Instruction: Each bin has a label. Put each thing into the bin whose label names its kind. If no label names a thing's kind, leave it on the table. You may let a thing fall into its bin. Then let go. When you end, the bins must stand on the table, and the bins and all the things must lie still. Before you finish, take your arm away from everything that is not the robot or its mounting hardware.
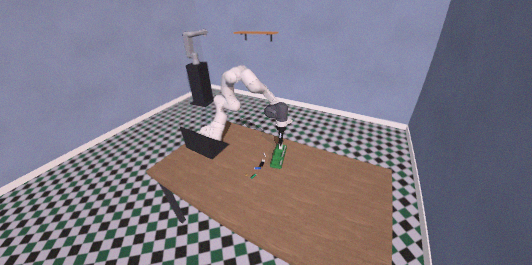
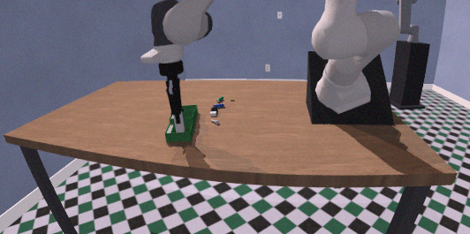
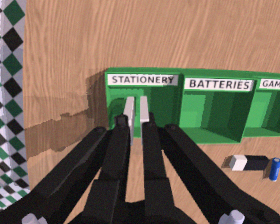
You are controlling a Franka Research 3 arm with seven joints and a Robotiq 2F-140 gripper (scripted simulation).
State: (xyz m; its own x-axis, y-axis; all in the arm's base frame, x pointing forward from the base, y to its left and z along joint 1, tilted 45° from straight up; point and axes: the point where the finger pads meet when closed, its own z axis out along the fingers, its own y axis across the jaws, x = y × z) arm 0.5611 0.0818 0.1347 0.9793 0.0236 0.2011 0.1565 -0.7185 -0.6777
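The blue cylinder is 260 mm to the right of my hand, 100 mm behind it and 50 mm below it. Round my hand: grey piece 110 mm behind, 100 mm to the right, 50 mm below; then joined green bins 90 mm to the right, 30 mm below, 10 mm ahead; then black-and-white block 200 mm to the right, 90 mm behind, 50 mm below.
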